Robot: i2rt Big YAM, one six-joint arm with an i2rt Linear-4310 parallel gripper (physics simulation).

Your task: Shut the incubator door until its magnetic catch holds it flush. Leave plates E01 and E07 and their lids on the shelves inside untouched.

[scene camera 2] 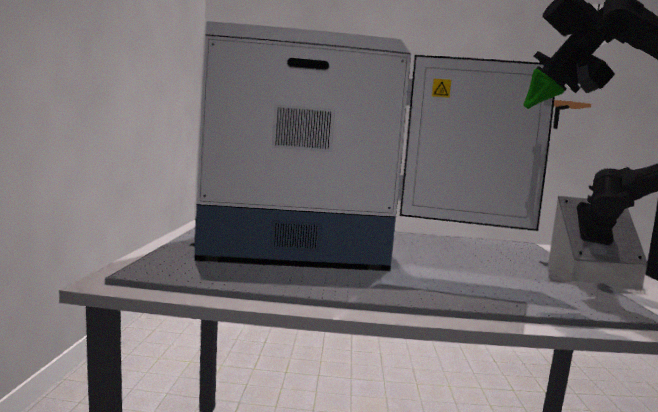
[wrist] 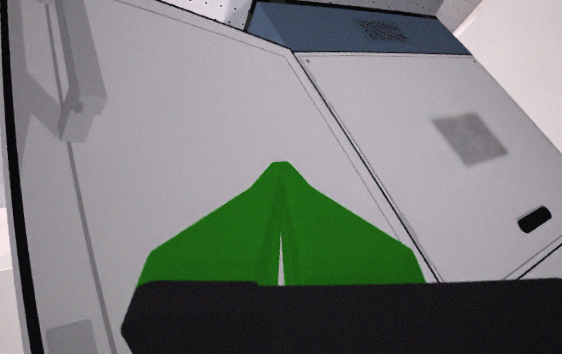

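Pixels of known places: gripper, fingertip midpoint: (scene camera 2: 525,106) (wrist: 280,176); arm's base, link origin: (scene camera 2: 593,224).
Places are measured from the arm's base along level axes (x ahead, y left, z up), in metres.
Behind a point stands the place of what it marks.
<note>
The incubator (scene camera 2: 240,165) @(x 0.917, y 0.248, z 0.095 m) (wrist: 385,100) @(x 0.658, y 0.194, z 0.102 m) is a light grey cabinet with a blue base. Its door (scene camera 2: 480,150) @(x 0.373, y 0.200, z 0.173 m) (wrist: 190,115) @(x 0.336, y 0.205, z 0.160 m) stands wide open, swung out from the hinge edge at the right of the cabinet in the scene view. The door's face with a yellow warning label (scene camera 2: 441,88) @(x 0.474, y 0.189, z 0.306 m) is turned to the scene camera. My gripper (scene camera 2: 527,106) @(x 0.306, y 0.290, z 0.272 m) (wrist: 280,176) @(x 0.306, y 0.290, z 0.272 m) is shut and empty, its green fingertips together. It is in front of this face, near the upper free edge; whether it touches cannot be told. Plates E01 and E07, their lids and the shelves are hidden.
The incubator stands on a perforated board (scene camera 2: 310,295) @(x 0.711, y 0.422, z -0.136 m) on the table (scene camera 2: 200,311) @(x 0.900, y 0.519, z -0.159 m). My arm's grey mounting block (scene camera 2: 562,250) @(x 0.080, y 0.012, z -0.077 m) is at the right. A thin orange piece (scene camera 2: 575,105) and a black bracket (scene camera 2: 556,118) @(x 0.224, y 0.219, z 0.265 m) show beyond the door's free edge. A wall (scene camera 2: 100,125) is at the left.
</note>
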